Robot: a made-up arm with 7 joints. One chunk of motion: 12 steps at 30 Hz.
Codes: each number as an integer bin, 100 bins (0 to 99) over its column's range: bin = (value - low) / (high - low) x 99, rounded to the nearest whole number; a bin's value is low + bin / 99 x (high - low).
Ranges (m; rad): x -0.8..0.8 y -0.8..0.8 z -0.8..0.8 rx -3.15..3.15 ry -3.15..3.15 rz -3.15..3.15
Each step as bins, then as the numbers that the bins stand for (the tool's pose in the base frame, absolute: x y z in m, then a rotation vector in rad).
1 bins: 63 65 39 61 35 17
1 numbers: 0.2182 0.2505 -0.1697 0.7318 -0.9227 -2.0682
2 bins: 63 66 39 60 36 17
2 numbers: 0.2182 0.2667 -0.1697 0.6682 -0.8591 -2.0682
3 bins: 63 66 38 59 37 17
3 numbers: 0.2182 0.2667 -0.1859 0.6045 -0.7955 -2.0682
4 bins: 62 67 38 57 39 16
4 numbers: 0.2020 0.2828 -0.1859 0.4773 -0.6682 -2.1318
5 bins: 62 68 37 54 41 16
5 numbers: 0.2020 0.2990 -0.2020 0.2864 -0.5409 -2.1318
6 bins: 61 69 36 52 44 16
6 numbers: 0.1859 0.3152 -0.2182 0.1591 -0.3500 -2.1318
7 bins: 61 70 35 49 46 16
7 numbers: 0.1859 0.3313 -0.2343 -0.0318 -0.2227 -2.1318
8 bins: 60 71 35 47 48 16
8 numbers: 0.1697 0.3475 -0.2343 -0.1591 -0.0955 -2.1318
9 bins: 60 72 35 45 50 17
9 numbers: 0.1697 0.3636 -0.2343 -0.2864 0.0318 -2.0682
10 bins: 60 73 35 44 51 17
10 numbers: 0.1697 0.3798 -0.2343 -0.3500 0.0955 -2.0682
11 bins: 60 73 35 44 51 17
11 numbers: 0.1697 0.3798 -0.2343 -0.3500 0.0955 -2.0682
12 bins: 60 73 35 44 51 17
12 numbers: 0.1697 0.3798 -0.2343 -0.3500 0.0955 -2.0682
